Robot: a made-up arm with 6 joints.
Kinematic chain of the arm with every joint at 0, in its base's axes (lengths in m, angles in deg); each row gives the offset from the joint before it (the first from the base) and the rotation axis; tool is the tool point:
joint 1: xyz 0 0 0.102 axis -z
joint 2: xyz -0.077 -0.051 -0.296 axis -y
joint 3: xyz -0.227 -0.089 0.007 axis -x
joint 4: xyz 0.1 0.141 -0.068 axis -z
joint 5: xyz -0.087 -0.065 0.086 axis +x
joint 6: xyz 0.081 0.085 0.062 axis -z
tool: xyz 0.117 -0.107 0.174
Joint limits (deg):
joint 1: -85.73..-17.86
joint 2: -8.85..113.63
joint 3: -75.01..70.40
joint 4: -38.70..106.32
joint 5: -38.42..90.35
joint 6: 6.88..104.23
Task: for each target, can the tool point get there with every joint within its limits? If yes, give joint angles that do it. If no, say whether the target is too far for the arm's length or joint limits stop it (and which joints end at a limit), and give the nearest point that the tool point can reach.
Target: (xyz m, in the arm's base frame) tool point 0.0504 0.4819 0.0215
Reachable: no: joint limits stop it (at a limit: joint 2, joint 3, joint 5, joint 6) | nearest point 0.0210 0.2009 -0.1814 | short by 0.348 m
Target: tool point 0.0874 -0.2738 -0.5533
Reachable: yes | joints -72.23 71.63 13.52 44.95 74.24 68.89
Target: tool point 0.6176 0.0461 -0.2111
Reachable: no: joint limits stop it (at a limit: joint 1, joint 2, joint 3, joint 4, joint 6) | nearest point 0.3688 -0.0257 -0.2781 | short by 0.268 m
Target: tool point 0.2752 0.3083 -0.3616
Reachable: no: joint limits stop it (at a limit: joint 2, joint 3, joint 4, joint 5, joint 6) | nearest point 0.2482 0.2780 -0.4087 | short by 0.062 m
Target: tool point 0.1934 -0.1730 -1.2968
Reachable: no: too far | nearest point 0.1296 -0.1681 -0.6991 | short by 0.601 m
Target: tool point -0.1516 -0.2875 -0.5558
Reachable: yes | joints -43.77 70.38 -10.81 70.48 58.02 50.74
